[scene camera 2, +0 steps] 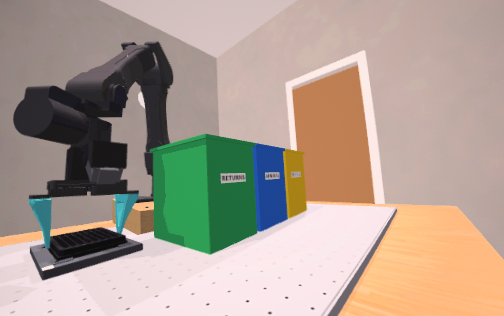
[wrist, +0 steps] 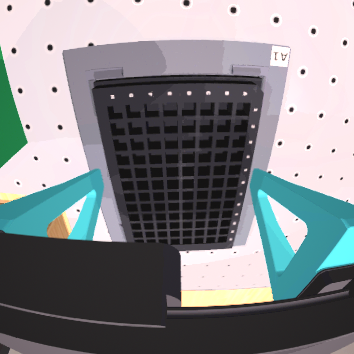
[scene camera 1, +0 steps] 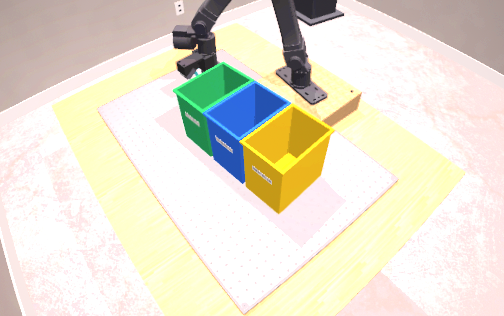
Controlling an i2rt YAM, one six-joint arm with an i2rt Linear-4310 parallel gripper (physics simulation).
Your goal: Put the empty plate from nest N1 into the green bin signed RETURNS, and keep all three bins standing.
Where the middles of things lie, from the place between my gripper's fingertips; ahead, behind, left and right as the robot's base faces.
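My hand is right at the black plate (scene camera 2: 76, 244). The blue bin (scene camera 1: 234, 118) is 310 mm to the left of my hand, 40 mm ahead of it and 70 mm above it; going by their middles, it is the farthest from my hand of the things named here. As for the green bin (scene camera 2: 203, 187), it sits 70 mm above my hand, 70 mm ahead of it and 180 mm to the left of it. The grey nest (scene camera 2: 42, 257) is 10 mm below my hand.
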